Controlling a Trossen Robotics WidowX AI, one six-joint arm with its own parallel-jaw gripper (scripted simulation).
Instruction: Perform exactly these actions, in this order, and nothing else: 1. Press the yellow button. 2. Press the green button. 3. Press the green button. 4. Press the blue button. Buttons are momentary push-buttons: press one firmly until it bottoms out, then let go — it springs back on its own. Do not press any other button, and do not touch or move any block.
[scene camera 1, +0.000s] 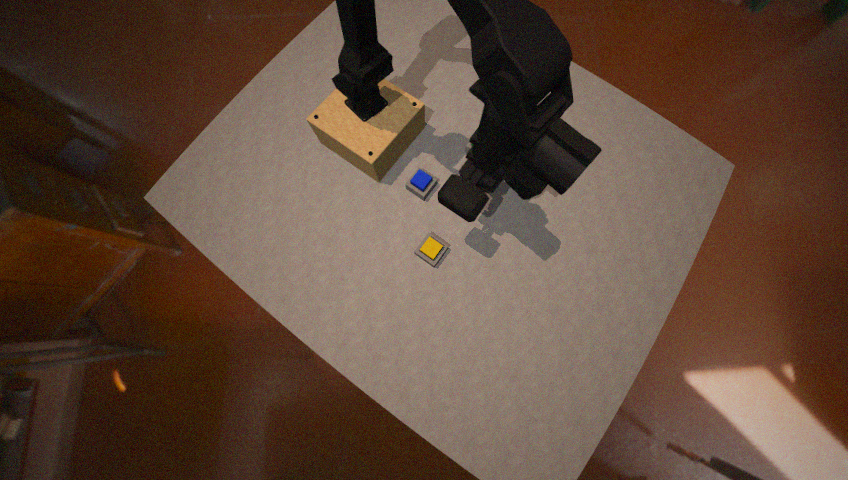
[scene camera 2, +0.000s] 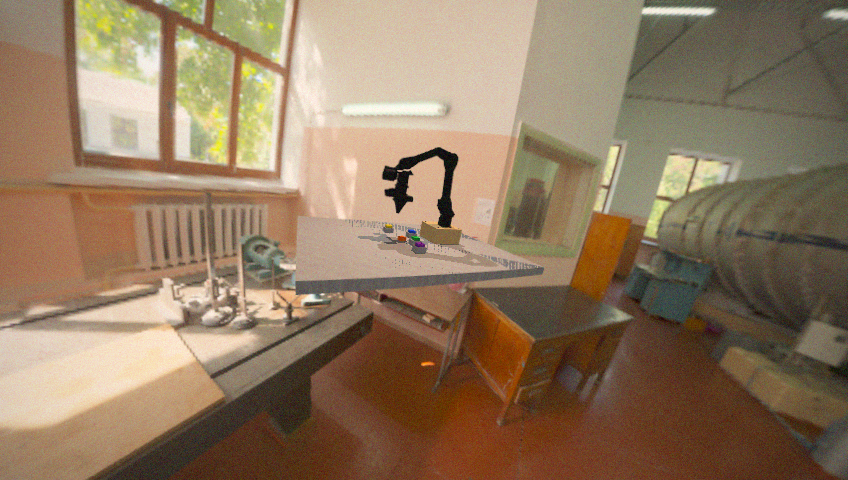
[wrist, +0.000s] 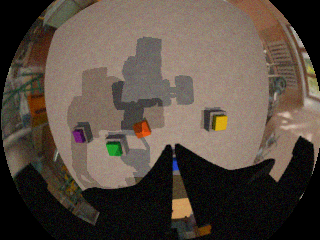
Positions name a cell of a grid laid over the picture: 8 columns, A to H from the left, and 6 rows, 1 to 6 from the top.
My gripper (scene camera 1: E3) is shut and holds nothing.
My gripper also shows in the wrist view (wrist: E4).
